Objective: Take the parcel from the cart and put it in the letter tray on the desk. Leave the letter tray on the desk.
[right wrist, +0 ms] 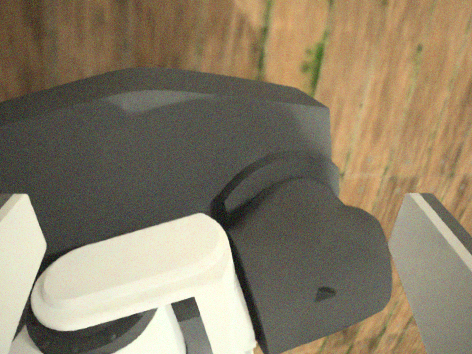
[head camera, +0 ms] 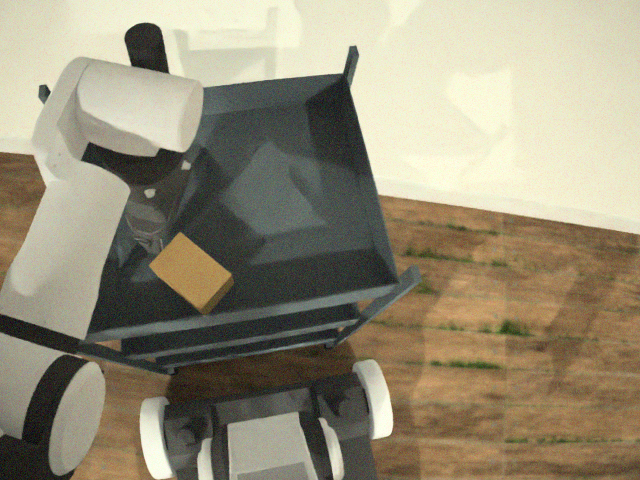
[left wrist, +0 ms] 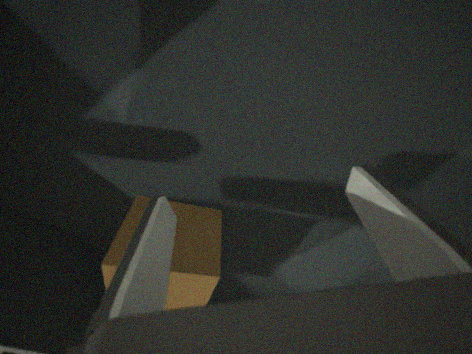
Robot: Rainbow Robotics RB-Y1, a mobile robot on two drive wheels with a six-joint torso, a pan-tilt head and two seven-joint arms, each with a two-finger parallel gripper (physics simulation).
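Places are measured from the robot's base along level axes (x ahead, y left, z up), in millimetres.
Pixels of known places: left gripper, fingertip midpoint: (head camera: 167, 215) (left wrist: 258, 193); right gripper, fingertip midpoint: (right wrist: 218, 221).
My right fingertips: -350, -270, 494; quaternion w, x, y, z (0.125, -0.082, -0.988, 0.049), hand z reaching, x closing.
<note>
Behind a point stands the place of what it marks, as x, y, z.
The parcel (head camera: 190, 271) @(226, 57, 714) (left wrist: 197, 241) @(272, 76, 693), an orange-brown box, lies in the top tray of the dark blue-grey cart (head camera: 290, 303) @(162, -60, 731), near its front edge and left of the middle in the head view. My left gripper (head camera: 143, 250) (left wrist: 258, 194) @(320, 84, 686) is open and empty, low over the cart's top tray just beside the parcel. In the left wrist view one finger stands in front of the parcel and partly hides it; the parcel is not between the fingers. My right gripper (right wrist: 218, 221) @(-350, -270, 494) is open and empty above my own base. The desk and the letter tray do not show.
The cart has raised side walls, corner posts (head camera: 351, 64) @(482, -203, 763) and lower shelves (head camera: 237, 335) @(180, 24, 399). A pale wall (head camera: 516, 103) @(541, -635, 530) stands behind it. My wheeled base (head camera: 263, 403) @(44, 0, 191) (right wrist: 125, 165) @(-292, -142, 170) is at the cart's near side, on a wooden floor (head camera: 542, 361) @(-24, -832, 1) (right wrist: 395, 100) @(-790, -53, 1).
</note>
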